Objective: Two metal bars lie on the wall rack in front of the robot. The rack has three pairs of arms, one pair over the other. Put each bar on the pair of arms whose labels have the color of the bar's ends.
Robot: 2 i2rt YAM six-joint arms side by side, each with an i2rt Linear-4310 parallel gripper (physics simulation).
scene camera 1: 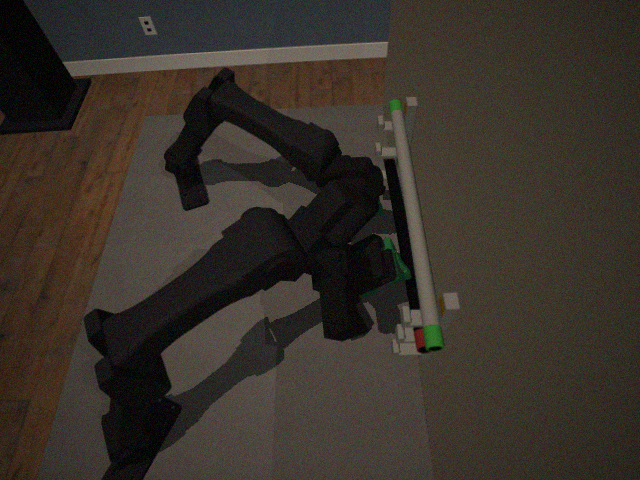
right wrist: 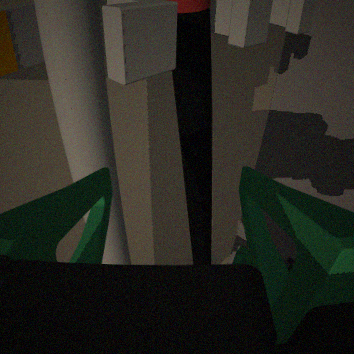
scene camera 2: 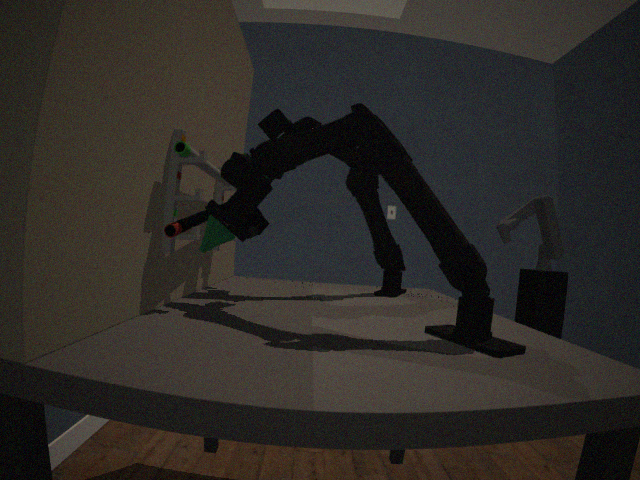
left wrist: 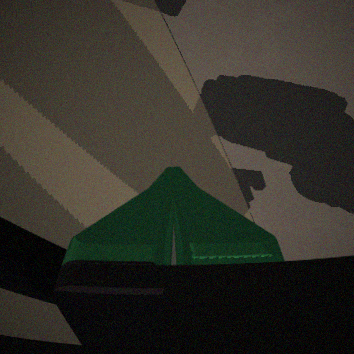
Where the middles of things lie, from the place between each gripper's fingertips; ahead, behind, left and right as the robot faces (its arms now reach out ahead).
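Labels:
Counted from my right hand, the black bar [scene camera 1: 399, 214] is 5 cm ahead, 15 cm to the left and 9 cm below.
As for my left hand, I find it 2 cm short of the black bar and 11 cm to the left of it, and it is also 8 cm below the bar.

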